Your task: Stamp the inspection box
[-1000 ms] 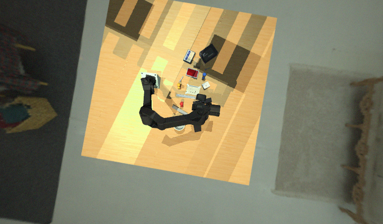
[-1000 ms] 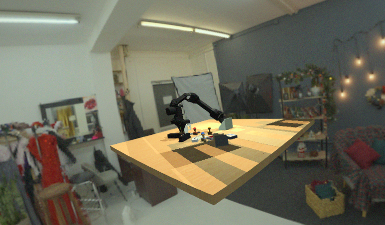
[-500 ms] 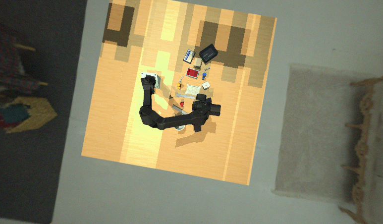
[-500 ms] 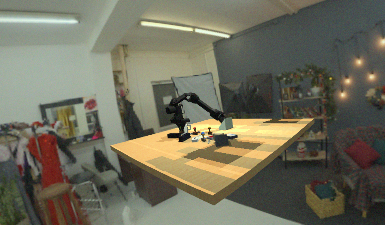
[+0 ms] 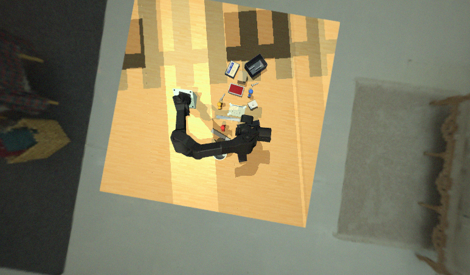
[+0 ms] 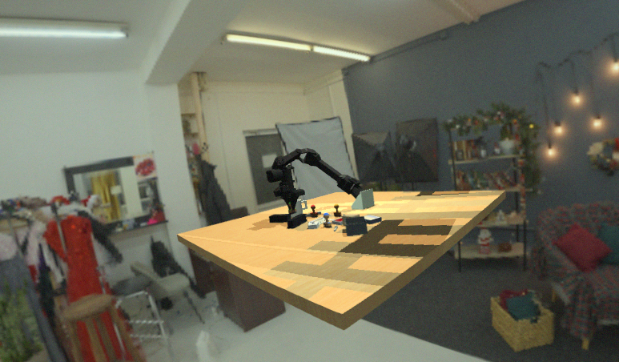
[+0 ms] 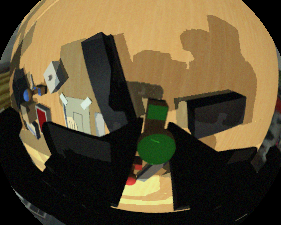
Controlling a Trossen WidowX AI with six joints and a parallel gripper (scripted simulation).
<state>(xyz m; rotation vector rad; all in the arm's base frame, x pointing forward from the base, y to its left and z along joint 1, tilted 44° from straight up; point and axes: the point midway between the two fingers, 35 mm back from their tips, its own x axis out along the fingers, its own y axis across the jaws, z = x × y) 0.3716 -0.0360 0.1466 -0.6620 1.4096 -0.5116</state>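
The red ink pad lies 10 cm behind my gripper tip, 26 cm to the left of it and 6 cm below it. Round my gripper tip: red stamp (13 cm behind, 1 cm to the left, 5 cm below); grey bar (13 cm behind, 4 cm to the right, 6 cm below); green-knobbed PASS stamp (right at my gripper tip).
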